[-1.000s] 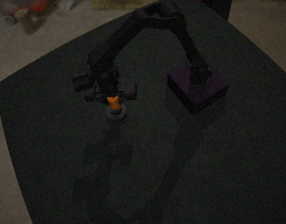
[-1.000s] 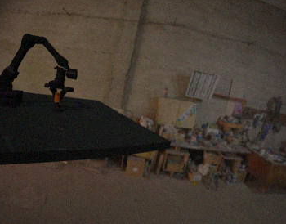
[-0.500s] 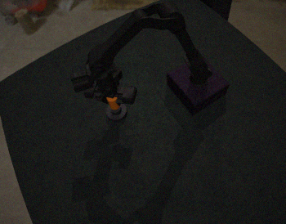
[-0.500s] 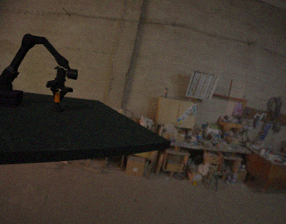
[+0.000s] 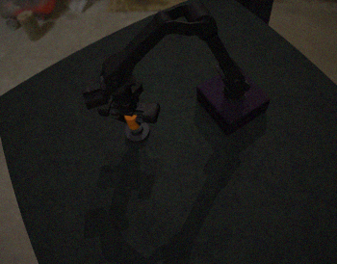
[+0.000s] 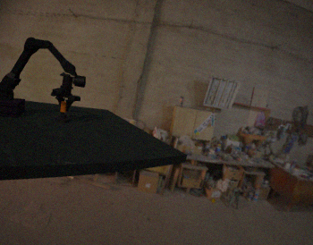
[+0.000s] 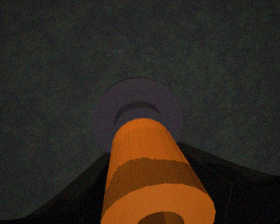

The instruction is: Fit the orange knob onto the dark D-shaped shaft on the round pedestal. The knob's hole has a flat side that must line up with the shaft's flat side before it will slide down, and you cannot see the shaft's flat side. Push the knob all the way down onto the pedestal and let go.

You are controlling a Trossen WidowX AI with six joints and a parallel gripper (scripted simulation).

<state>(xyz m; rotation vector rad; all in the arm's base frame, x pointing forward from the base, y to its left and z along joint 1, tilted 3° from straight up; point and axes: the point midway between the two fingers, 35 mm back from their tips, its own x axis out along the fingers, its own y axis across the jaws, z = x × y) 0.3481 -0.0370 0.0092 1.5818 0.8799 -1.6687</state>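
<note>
Right now my gripper tip is 20 mm below the orange knob. Round my gripper tip: dark shaft: 40 mm below.
</note>
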